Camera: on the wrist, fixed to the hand. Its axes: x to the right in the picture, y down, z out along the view.
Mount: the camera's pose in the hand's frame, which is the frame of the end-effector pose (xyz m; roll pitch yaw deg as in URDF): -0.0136 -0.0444 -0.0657 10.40 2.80 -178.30
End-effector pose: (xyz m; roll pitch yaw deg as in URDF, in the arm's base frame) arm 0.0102 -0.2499 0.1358 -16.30 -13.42 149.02
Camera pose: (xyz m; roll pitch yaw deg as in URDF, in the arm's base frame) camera 0.0429 -0.1983 0.0834 27.29 15.62 -28.47
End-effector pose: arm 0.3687 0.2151 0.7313 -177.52 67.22 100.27
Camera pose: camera 0.3177 0.2638 0.7700 -167.82 -70.03 -84.35
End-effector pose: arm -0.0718 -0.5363 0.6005 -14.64 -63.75 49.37
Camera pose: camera 0.0001 -0.5440 0.5652 30.22 65.92 -124.86
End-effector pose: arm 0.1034 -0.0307 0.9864 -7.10 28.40 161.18
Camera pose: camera 0.1584 0.0057 0.9403 16.43 -25.81 -16.56
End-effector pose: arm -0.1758 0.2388 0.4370 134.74 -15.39 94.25
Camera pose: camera -0.2522 0.2161 0.4476 -125.23 14.60 -89.04
